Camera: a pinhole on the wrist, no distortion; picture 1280 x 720 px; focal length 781.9 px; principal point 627.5 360.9 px. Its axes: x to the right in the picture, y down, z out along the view. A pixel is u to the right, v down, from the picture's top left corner.
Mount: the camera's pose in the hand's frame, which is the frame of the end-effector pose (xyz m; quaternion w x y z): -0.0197 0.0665 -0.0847 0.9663 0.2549 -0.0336 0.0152
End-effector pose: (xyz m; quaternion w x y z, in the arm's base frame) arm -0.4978 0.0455 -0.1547 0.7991 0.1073 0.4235 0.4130
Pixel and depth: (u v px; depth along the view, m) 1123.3 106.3 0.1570
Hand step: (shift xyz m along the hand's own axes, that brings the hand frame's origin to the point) 0.0730 -0.0542 0.0337
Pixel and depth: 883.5 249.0 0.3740
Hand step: 0.0835 -0.1632 0.2224
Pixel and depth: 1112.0 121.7 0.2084
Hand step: 0.1001 -0.0902 0.0742
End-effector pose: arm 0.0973 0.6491 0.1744 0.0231 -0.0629 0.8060 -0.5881
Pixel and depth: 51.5 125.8 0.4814
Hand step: -0.3942 -0.3013 0.2361
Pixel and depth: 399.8 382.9 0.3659
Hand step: -0.1474 -0.1065 0.2301
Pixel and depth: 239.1 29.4 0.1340
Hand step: -0.0911 -0.0499 -0.0012
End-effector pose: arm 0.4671 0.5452 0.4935 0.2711 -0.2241 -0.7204 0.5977
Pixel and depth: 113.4 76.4 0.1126
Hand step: -0.0981 -0.0256 -0.0125
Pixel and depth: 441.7 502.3 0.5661
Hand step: -0.1910 -0.1256 0.4471
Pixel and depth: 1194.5 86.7 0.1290
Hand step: 0.0683 -0.0354 0.0118
